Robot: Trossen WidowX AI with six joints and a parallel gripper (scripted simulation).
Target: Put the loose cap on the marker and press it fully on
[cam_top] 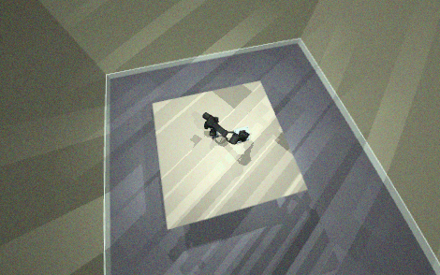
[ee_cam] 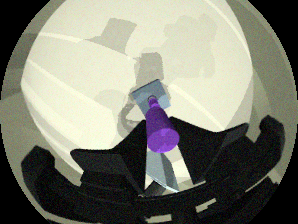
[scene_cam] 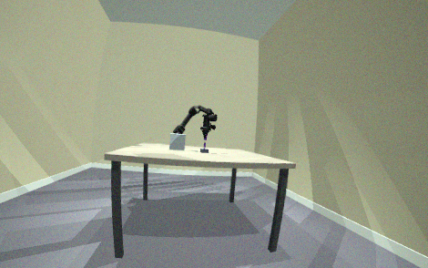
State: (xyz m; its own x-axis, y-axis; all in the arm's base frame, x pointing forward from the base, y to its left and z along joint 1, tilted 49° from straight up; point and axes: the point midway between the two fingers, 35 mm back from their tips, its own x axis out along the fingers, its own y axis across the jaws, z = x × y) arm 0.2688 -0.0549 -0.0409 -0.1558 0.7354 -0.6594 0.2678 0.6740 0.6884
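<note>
My gripper tip is now 11 cm above the dark holder block.
</note>
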